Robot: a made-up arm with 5 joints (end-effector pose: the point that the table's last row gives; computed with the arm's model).
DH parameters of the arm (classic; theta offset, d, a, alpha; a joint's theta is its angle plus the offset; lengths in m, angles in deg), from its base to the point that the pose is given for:
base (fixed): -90 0.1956 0 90
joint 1: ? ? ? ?
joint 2: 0 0.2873 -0.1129 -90
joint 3: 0 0.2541 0.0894 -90
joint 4: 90 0.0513 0.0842 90
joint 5: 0 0.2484 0.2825 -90
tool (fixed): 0 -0.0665 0 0
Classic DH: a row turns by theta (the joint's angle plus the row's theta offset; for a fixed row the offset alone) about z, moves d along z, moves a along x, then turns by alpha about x.
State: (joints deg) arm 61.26 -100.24 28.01 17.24 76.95
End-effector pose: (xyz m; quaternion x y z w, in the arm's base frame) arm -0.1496 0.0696 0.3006 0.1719 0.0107 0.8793 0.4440
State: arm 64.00 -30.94 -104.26 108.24 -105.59
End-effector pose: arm -0.2875 -0.1808 -0.1179 -0.3492 0.3363 0.7791 0.3975
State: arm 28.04 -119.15 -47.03 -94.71 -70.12
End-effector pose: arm -0.0096 -0.8051 -0.0386 -0.3250 0.8249 -0.1110 0.4489
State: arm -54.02 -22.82 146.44 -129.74 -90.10
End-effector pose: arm -0.5160 -0.0803 -0.1292 0.3574 -0.3296 -0.5324 0.6930
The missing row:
joint 1: 0 0.1195 0.0763 90
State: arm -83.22 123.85 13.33 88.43 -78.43
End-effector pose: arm -0.0860 0.5002 0.0412 0.6015 0.6538 0.2948 0.3520
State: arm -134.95 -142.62 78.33 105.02 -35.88
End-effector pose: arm -0.0498 0.4822 0.4997 -0.6152 -0.5211 -0.1374 0.5754
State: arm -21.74 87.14 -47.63 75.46 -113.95
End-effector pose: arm -0.0374 0.1840 -0.3618 0.2660 0.5357 0.1033 0.7948
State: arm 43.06 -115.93 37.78 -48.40 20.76
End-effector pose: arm 0.1926 -0.0269 0.3705 -0.2150 -0.2326 0.6563 0.6848
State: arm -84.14 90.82 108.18 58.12 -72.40
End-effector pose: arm -0.1923 0.0797 0.0988 -0.0620 0.8893 0.4507 0.0469
